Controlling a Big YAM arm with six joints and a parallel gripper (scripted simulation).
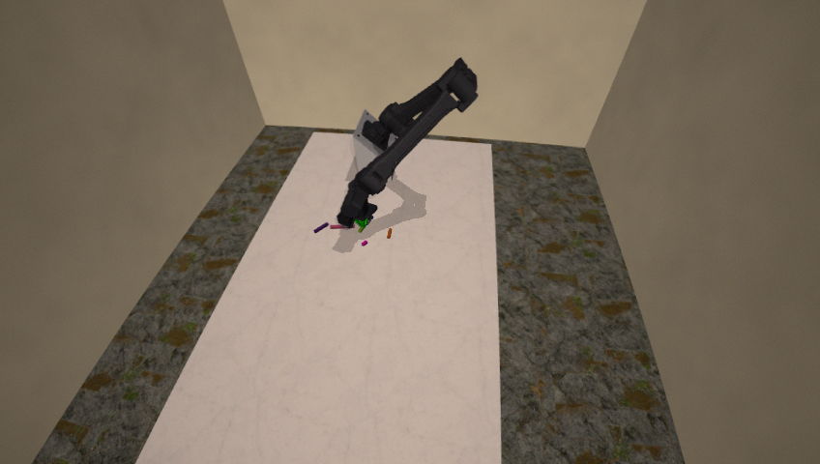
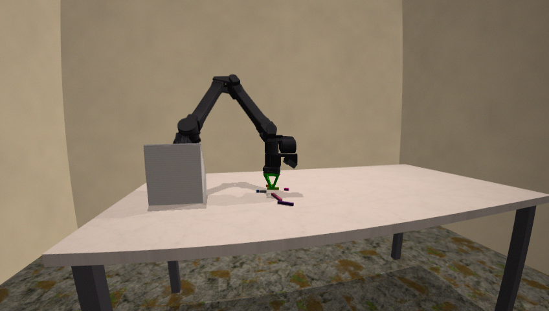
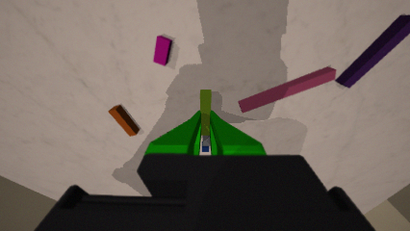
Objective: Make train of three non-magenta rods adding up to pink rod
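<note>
The lime rod lies right at my hand. Also, from my hand: magenta rod: 70 mm ahead, 20 mm below, 10 mm to the left; blue rod: 60 mm behind, 20 mm to the left, 20 mm below; grey rod: 40 mm behind, 20 mm below, 10 mm to the left.
</note>
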